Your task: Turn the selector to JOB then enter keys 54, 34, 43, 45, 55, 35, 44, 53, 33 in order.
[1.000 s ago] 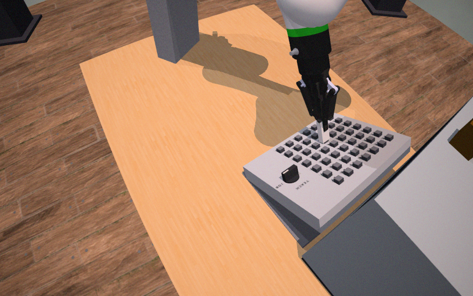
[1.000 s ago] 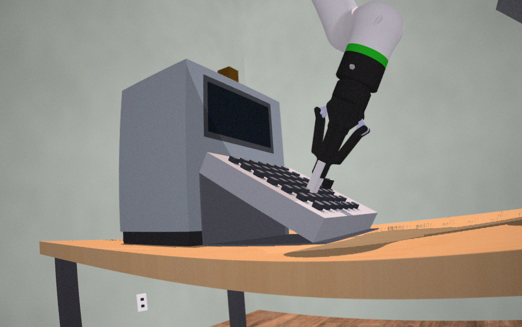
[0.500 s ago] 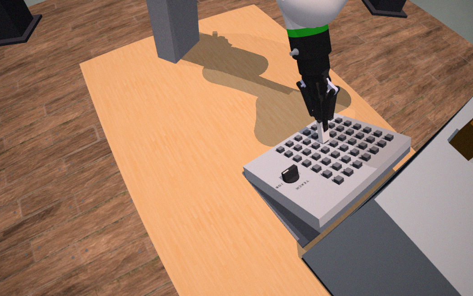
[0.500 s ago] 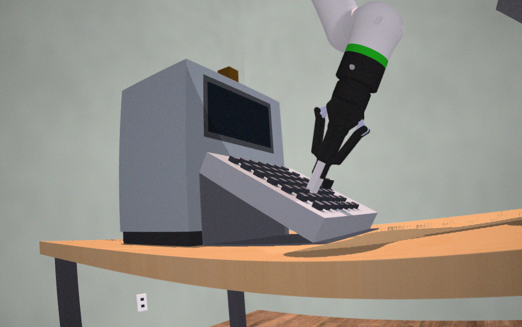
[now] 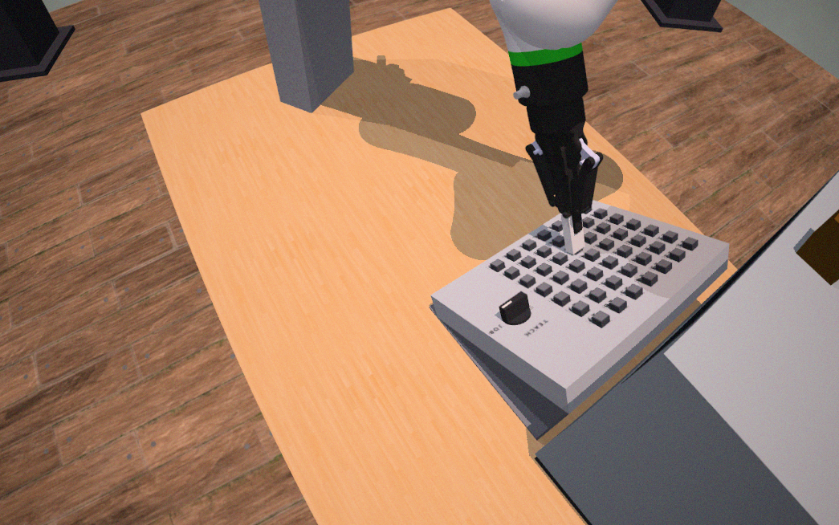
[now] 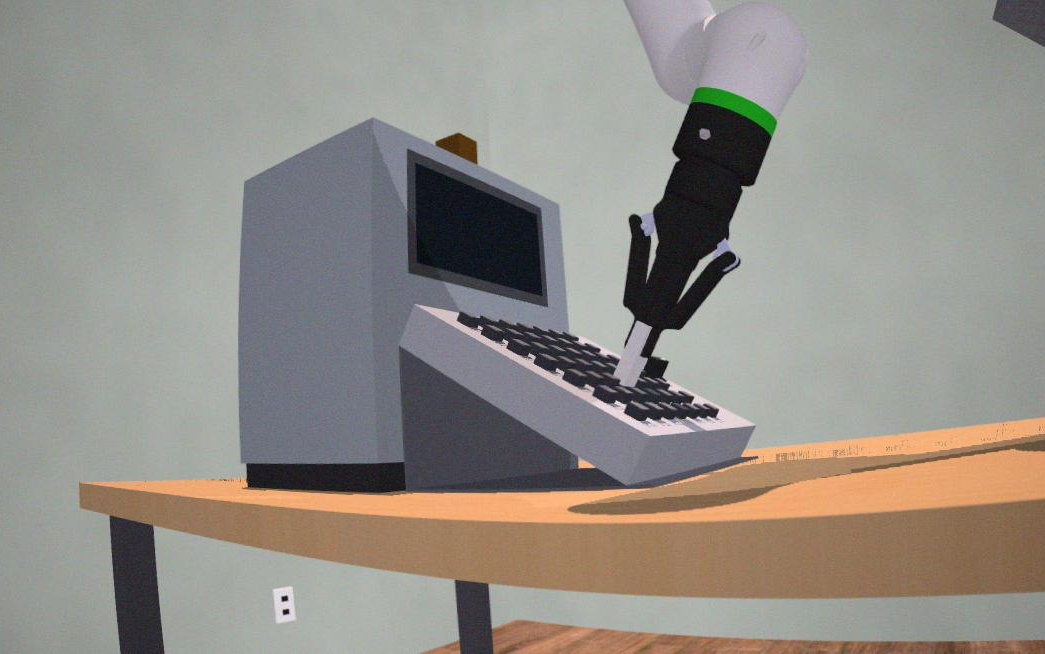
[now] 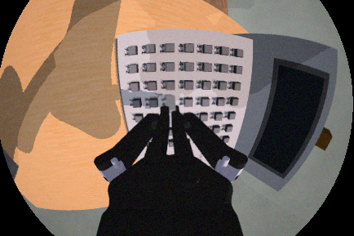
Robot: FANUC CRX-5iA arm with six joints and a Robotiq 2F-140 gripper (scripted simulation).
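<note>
Now: hand 50 mm to the right of the key, 20 mm short of it and 10 mm above it. The rest, counted from my hand: black selector knob 120 mm to the right, 120 mm ahead; grey keypad panel 90 mm ahead, 50 mm below, 10 mm to the right.
</note>
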